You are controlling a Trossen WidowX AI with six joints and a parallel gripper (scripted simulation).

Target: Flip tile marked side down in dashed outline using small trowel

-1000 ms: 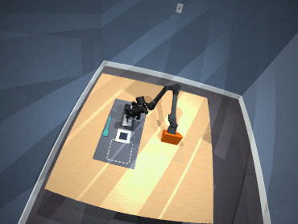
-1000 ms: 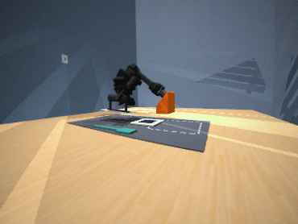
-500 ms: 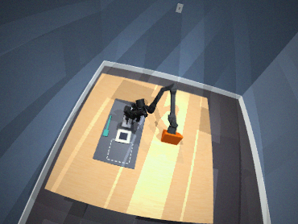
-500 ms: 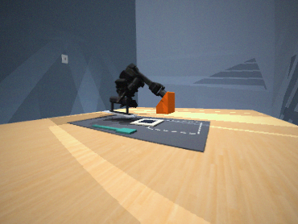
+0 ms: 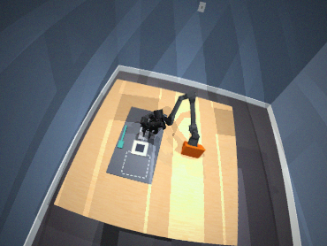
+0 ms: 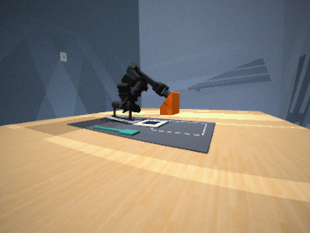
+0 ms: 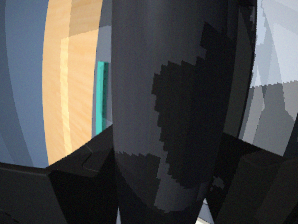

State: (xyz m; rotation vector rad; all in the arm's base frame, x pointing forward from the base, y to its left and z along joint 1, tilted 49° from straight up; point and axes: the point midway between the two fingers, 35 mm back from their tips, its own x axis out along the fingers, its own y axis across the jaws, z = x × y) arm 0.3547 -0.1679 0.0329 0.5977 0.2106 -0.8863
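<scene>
Right now my gripper tip is 16 cm to the right of the tile, 5 cm above it and 1 cm past it. Also, from my gripper tip: teal trowel: 14 cm ahead, 10 cm to the left, 6 cm below.
</scene>
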